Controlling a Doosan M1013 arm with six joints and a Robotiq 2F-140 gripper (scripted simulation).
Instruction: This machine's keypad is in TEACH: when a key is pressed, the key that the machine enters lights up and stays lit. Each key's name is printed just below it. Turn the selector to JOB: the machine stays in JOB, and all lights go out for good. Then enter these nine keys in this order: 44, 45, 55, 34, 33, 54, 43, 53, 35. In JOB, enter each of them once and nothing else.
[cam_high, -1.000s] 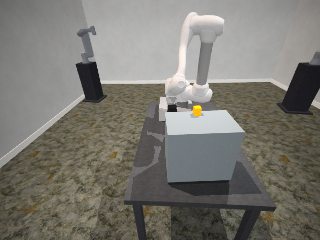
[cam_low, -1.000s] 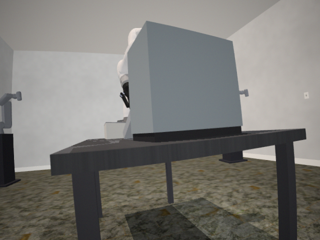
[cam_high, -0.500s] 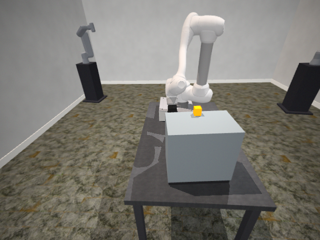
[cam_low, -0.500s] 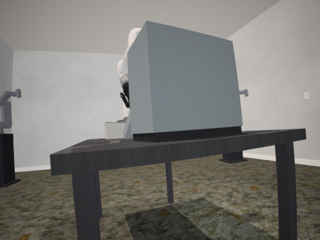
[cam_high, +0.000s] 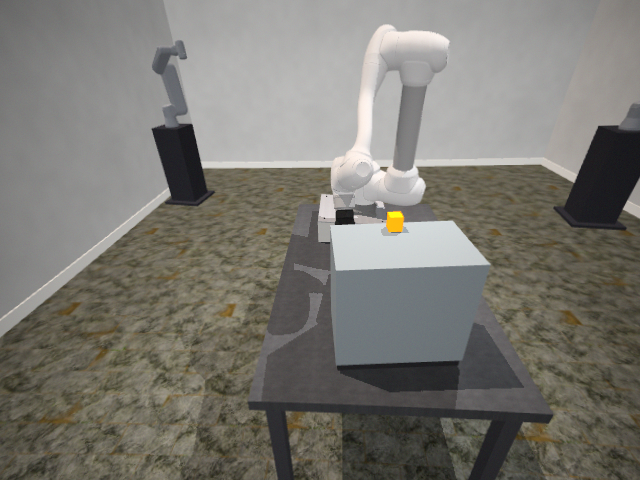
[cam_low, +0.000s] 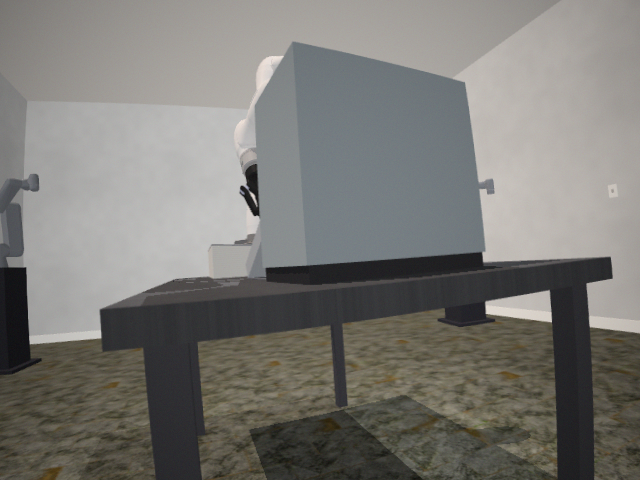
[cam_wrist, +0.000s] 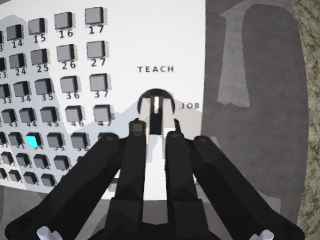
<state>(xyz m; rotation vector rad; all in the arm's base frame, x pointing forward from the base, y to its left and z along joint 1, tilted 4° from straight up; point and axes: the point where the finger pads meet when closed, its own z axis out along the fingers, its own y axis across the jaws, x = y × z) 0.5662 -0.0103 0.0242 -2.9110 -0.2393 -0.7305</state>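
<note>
My hand is 2 cm short of the black selector knob and 2 cm above it. Round my hand: white keypad panel: 12 cm to the left, 7 cm below, 1 cm ahead; key: 15 cm to the left, 5 cm below, 5 cm behind.
</note>
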